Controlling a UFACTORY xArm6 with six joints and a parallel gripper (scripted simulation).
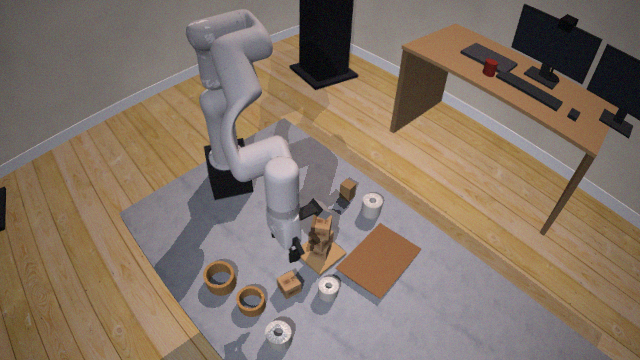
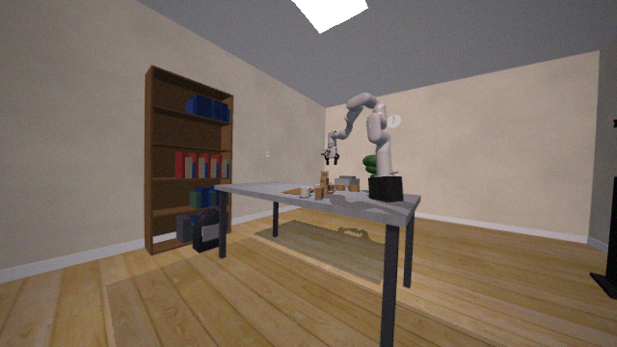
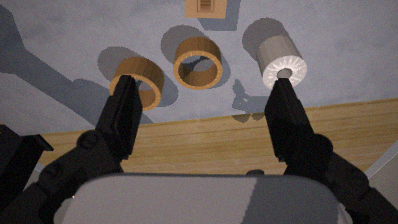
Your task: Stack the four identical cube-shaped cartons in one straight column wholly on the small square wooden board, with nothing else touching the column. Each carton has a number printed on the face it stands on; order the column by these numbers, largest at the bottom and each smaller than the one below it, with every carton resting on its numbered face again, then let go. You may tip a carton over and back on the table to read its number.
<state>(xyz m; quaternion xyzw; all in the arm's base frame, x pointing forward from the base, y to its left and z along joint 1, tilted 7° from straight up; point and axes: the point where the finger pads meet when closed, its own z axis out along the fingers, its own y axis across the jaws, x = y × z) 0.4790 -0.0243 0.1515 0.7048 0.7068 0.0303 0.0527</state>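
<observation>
The carton lies 21 cm below my hand. The rest, counted from my hand: square wooden board (23 cm below, 15 cm to the left, 6 cm behind).
</observation>
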